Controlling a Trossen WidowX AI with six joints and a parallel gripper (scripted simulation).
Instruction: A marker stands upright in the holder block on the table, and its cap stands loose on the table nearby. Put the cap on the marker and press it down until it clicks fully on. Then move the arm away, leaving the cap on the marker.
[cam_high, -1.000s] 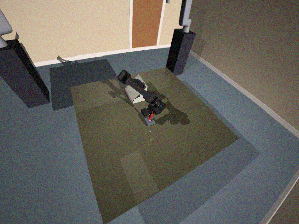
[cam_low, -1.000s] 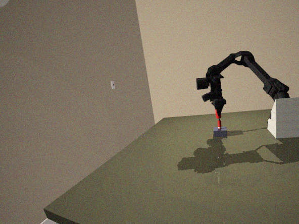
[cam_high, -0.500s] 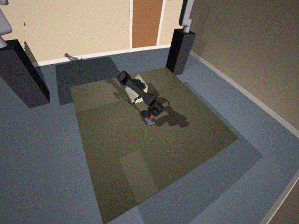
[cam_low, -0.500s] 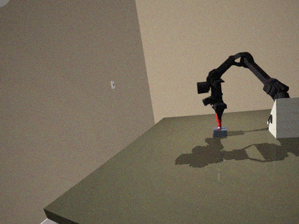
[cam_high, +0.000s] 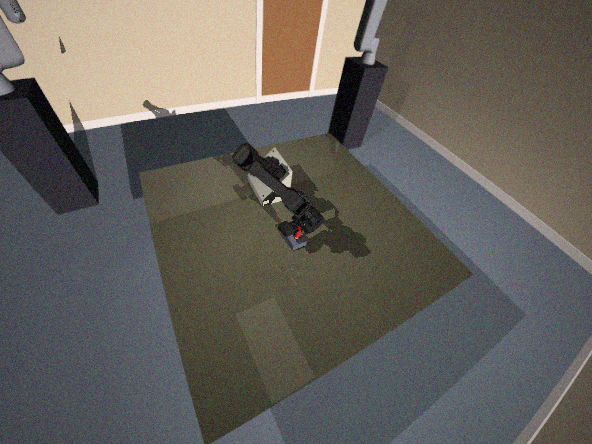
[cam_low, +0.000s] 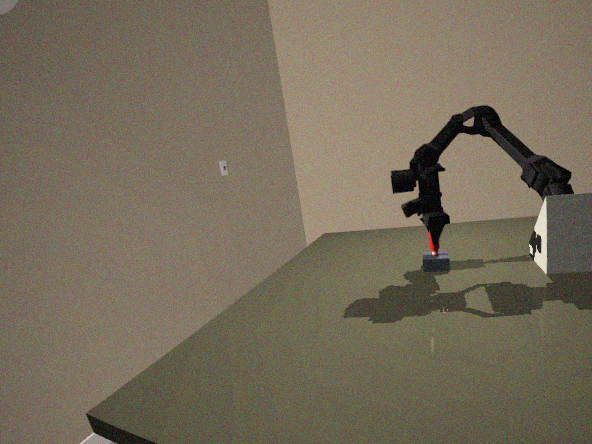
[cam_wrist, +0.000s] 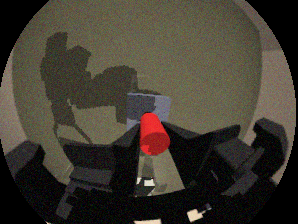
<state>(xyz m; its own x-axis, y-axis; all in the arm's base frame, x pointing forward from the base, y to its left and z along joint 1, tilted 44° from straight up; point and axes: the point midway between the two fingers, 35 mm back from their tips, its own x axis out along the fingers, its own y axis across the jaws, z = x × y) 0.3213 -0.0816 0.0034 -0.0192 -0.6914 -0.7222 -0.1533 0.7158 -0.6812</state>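
Right now my gripper tip is 10 mm below the red cap. Round my gripper tip: grey holder block: 50 mm below.
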